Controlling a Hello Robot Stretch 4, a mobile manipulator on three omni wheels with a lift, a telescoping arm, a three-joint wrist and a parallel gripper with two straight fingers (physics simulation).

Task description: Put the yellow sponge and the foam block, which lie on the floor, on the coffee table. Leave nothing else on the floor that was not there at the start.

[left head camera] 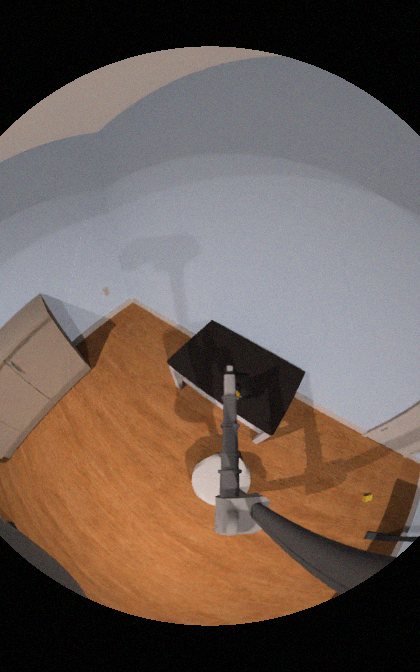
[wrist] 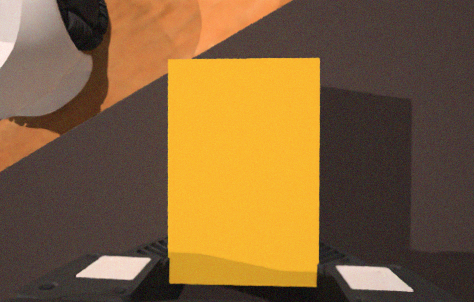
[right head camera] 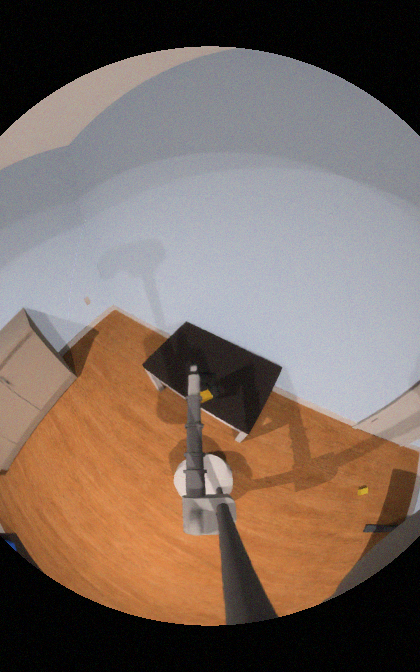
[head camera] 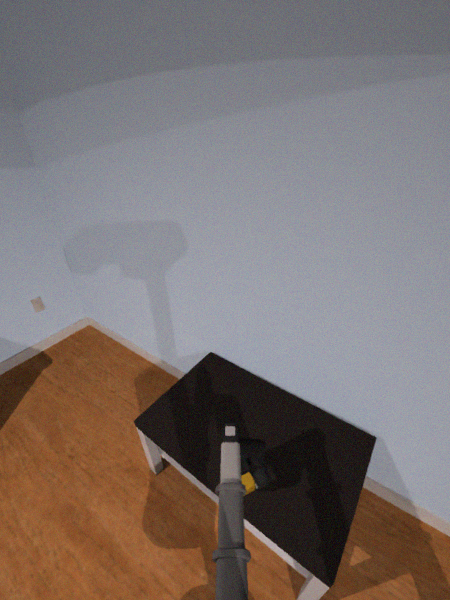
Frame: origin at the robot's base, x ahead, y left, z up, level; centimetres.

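Seen in the pictures: gripper, fingertip midpoint: (wrist: 244, 253) (head camera: 254, 480).
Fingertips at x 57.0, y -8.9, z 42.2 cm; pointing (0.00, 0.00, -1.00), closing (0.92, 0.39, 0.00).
Observation:
A point is followed by its place in that frame.
A yellow-orange block (head camera: 248, 483) {x 54.1, y -6.4, z 46.8 cm} (right head camera: 206, 396) (wrist: 243, 165) {x 55.0, y -4.3, z 46.7 cm} is held between the two dark fingers of my gripper (wrist: 244, 253) {x 57.0, y -8.9, z 42.2 cm}; whether it is the sponge or the foam block I cannot tell. My gripper is shut on it, above the dark top of the coffee table (head camera: 340, 450) {x 67.9, y -44.9, z 42.2 cm} (left head camera: 285, 380) (right head camera: 260, 375) (wrist: 440, 150) {x 64.2, y 0.5, z 42.2 cm}, near its front long edge. The block's shadow falls on the table top beside it. The arm partly hides block and gripper in the head views. A second, small yellow object (left head camera: 367, 497) (right head camera: 363, 491) lies on the floor to the right of my base.
My white base (left head camera: 204, 480) (right head camera: 181, 480) stands in front of the table. A wall runs behind the table. A light cabinet (left head camera: 35, 375) (right head camera: 30, 390) stands at the left. Another light unit (left head camera: 400, 431) (right head camera: 395, 419) is at the right. A dark bar-like thing (left head camera: 387, 536) (right head camera: 379, 528) is near the small yellow object.

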